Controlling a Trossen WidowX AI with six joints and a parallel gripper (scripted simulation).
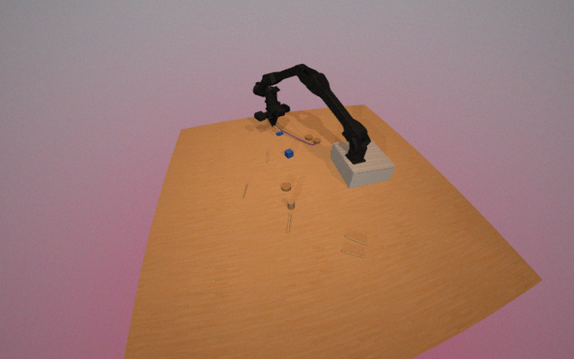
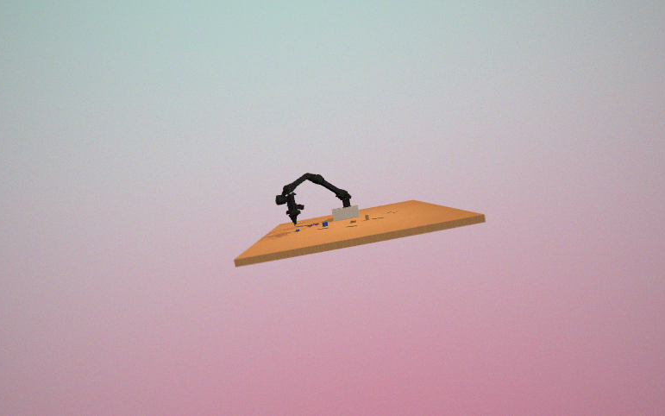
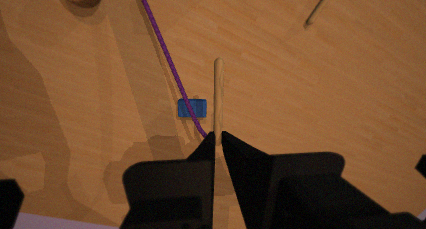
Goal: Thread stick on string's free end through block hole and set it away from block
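The blue block lies 210 mm to the left of my gripper tip, 40 mm below it and 10 mm behind it. The rest, counted from my gripper tip: small wooden cylinder: 500 mm to the left, 90 mm ahead, 40 mm below; then thin stick: 10 mm to the left.
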